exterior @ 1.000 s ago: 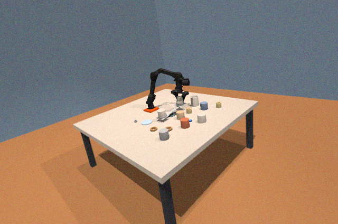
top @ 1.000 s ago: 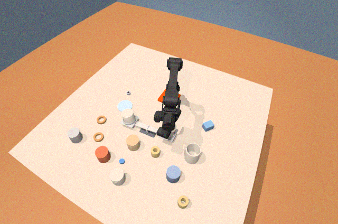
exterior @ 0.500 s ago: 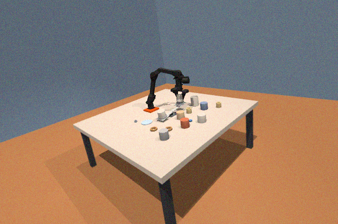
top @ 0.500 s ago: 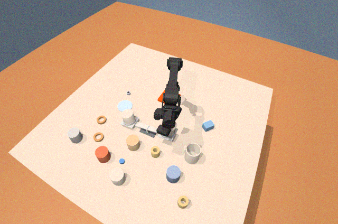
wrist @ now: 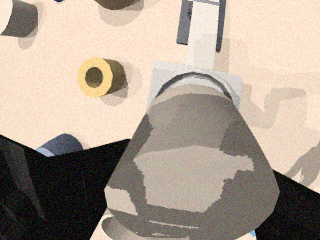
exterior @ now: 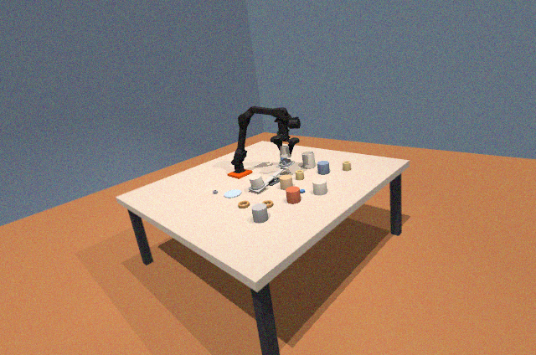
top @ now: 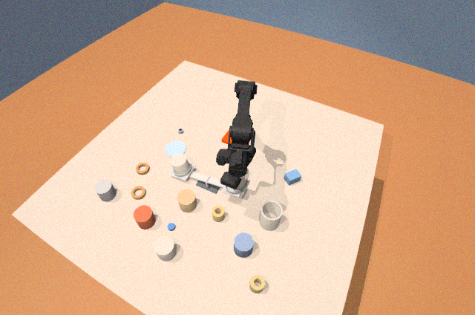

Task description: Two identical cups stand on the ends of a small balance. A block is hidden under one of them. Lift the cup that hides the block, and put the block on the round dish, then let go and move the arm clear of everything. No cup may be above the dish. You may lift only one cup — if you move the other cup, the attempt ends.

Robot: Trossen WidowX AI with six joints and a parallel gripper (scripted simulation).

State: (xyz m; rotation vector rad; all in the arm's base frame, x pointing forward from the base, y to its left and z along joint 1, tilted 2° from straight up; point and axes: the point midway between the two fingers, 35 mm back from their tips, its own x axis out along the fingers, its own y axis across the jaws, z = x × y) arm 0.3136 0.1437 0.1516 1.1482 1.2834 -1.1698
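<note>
My gripper tip is 5 cm above the grey block and 1 cm to the left of it. From my gripper tip the other things lie so: balance (14 cm to the right, 10 cm below, 1 cm ahead); pale grey cup (2 cm to the left, 1 cm above); tan cup (14 cm to the right, 12 cm ahead, 10 cm below).
</note>
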